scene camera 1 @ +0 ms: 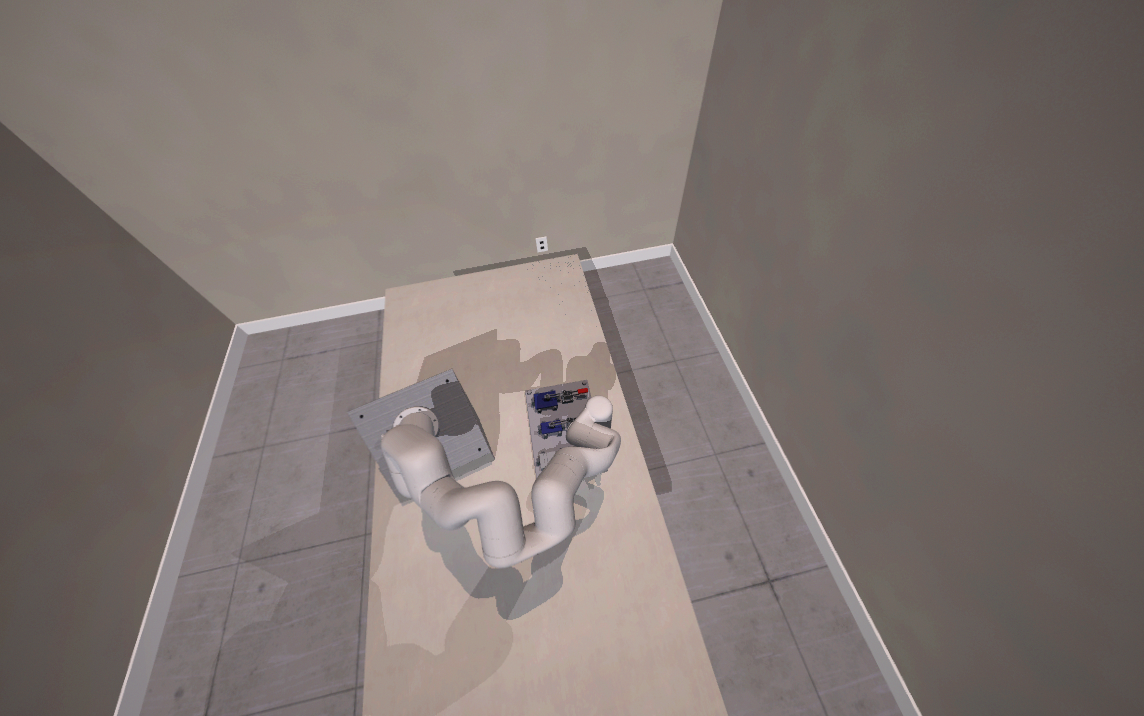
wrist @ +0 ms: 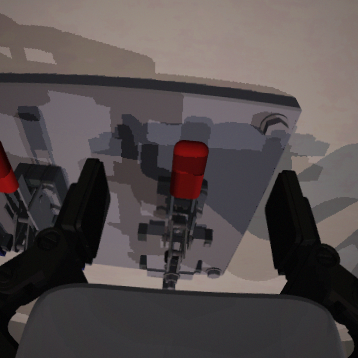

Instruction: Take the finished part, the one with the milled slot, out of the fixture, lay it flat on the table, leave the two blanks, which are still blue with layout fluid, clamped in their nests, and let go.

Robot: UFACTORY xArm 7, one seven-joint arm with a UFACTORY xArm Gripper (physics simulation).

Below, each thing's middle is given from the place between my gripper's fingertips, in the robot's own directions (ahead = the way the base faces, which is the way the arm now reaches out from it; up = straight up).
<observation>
I see the finished part (wrist: 155, 251) 140 mm behind my hand, 40 mm to the left of it and 30 mm below it. From my hand the other things lie so: fixture plate (wrist: 130, 124) 130 mm to the left, 70 mm behind, 50 mm below.
</observation>
